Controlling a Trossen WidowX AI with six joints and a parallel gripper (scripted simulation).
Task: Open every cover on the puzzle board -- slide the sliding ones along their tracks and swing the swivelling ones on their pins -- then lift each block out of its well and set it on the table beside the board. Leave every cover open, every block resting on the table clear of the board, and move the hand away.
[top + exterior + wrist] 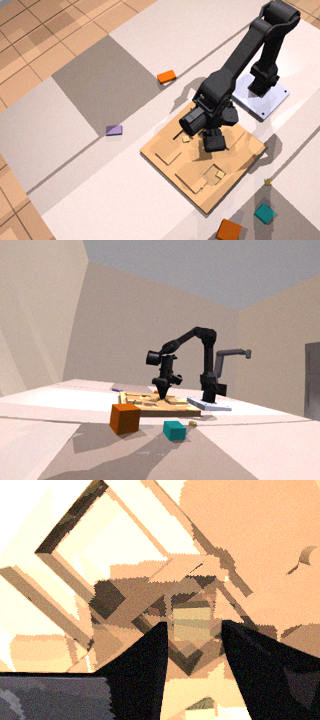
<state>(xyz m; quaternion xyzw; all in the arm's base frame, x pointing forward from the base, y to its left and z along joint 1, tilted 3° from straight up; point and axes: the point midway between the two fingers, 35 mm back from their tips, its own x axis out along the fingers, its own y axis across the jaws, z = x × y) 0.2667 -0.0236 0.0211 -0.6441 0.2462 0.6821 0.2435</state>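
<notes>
The tan puzzle board is 40 mm ahead of my gripper tip. Round my gripper tip: orange cube (240 mm to the left, 200 mm ahead); flat orange block (270 mm to the right, 90 mm behind, 20 mm below); cyan block (290 mm to the left, 90 mm ahead, 10 mm below).
</notes>
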